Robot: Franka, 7 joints.
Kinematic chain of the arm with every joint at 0, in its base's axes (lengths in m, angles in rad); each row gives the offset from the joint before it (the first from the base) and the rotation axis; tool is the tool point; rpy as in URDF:
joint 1: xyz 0 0 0.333 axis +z
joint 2: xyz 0 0 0 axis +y
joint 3: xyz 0 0 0.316 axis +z
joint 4: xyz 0.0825 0 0 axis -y
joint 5: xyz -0.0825 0 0.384 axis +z
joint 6: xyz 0 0 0 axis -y
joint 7: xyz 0.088 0 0 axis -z
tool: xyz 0 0 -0.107 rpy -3.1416 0 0
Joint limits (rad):
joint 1: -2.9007..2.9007
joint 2: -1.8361..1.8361
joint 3: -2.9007..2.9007
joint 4: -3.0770..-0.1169
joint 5: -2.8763..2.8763
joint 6: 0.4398..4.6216
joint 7: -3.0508..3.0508
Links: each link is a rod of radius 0.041 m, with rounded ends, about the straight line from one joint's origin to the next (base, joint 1, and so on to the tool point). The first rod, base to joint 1, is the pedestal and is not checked.
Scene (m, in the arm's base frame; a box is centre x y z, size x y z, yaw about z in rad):
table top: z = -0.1
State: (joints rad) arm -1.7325 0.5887 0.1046 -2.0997 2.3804 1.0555 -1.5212
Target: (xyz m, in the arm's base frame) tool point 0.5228 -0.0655 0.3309
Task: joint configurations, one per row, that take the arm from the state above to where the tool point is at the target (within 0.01 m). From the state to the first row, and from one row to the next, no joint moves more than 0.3 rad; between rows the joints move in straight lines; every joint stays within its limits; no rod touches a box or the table.
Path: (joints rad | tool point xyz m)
1: -1.5003 0.5651 0.3221 -2.1752 2.3256 1.0495 -1.5212 | 0.2936 -0.4915 0.2809
2: -1.2682 0.5416 0.5396 -2.2508 2.2708 1.0435 -1.5212 | 0.4604 -0.3018 0.3027
3: -1.0360 0.5180 0.7571 -2.3263 2.2160 1.0375 -1.5212 | 0.5228 -0.0655 0.3309

